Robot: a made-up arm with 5 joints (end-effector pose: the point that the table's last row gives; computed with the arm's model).
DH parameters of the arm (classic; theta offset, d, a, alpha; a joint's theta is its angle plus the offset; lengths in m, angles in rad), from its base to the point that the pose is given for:
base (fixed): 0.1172 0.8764 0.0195 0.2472
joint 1: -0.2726 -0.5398 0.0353 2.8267
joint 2: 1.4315 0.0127 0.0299 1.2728
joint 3: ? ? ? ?
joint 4: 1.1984 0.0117 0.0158 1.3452
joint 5: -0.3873 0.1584 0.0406 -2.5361
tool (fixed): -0.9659 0.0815 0 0
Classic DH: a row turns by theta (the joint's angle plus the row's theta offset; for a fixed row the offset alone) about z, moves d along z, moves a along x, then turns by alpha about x.
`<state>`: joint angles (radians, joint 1 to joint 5).
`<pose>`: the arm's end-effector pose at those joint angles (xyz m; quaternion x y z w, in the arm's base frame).
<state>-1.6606 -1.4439 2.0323 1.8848 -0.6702</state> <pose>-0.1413 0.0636 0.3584 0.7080 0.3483 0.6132 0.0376</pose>
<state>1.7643 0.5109 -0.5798 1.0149 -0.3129</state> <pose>-0.0753 0.0531 0.4897 -0.6055 0.6433 -0.3397 0.3226</pose>
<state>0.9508 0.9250 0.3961 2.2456 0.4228</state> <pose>-0.0471 0.0363 0.3575 -0.0026 0.7039 -0.3239 0.6322</pose>
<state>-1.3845 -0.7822 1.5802 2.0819 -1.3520</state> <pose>-0.1131 0.0749 0.4128 0.7836 0.1898 0.5549 0.2050</pose>
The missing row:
joint 3: -1.5102 -0.0215 0.1223 -1.5436
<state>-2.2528 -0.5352 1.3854 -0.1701 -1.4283</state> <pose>-0.2624 0.1114 0.4553 -0.4139 -0.1299 -0.8657 0.2497</pose>
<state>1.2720 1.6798 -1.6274 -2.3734 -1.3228</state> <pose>0.0937 0.1615 0.3299 -0.5675 0.4725 0.0504 0.6725</pose>
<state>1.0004 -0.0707 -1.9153 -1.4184 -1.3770</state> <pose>-0.0138 0.2762 0.2559 -0.7803 -0.3359 0.5270 0.0230</pose>
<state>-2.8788 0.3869 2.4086 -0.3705 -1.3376</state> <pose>0.0331 0.3772 0.2911 0.4827 0.2501 0.5570 0.6278</pose>
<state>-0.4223 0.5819 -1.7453 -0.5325 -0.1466</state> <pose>0.2097 0.2213 0.3195 -0.3290 -0.1970 0.2667 0.8842</pose>
